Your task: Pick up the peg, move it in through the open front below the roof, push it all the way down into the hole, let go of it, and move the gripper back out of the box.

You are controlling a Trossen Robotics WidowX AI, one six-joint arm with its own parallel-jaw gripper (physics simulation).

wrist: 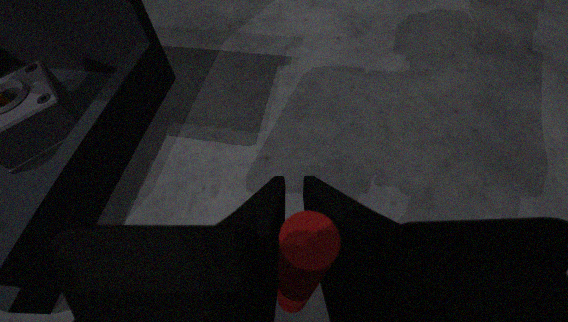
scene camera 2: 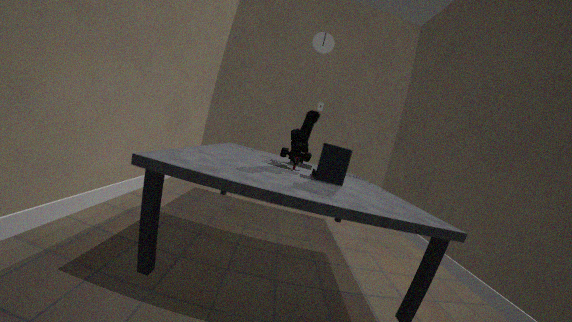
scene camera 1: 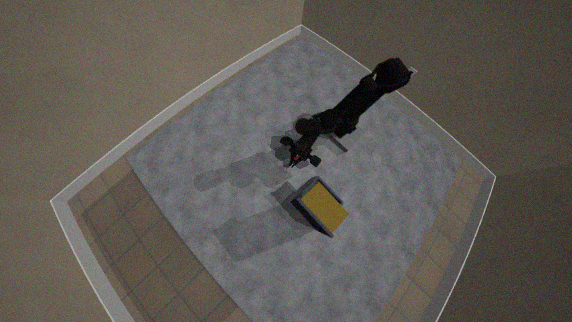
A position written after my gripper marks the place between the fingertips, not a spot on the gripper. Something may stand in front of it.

My gripper point(wrist: 293, 186) holds a red peg; nothing else touches it. Further things: a box point(wrist: 114, 66).
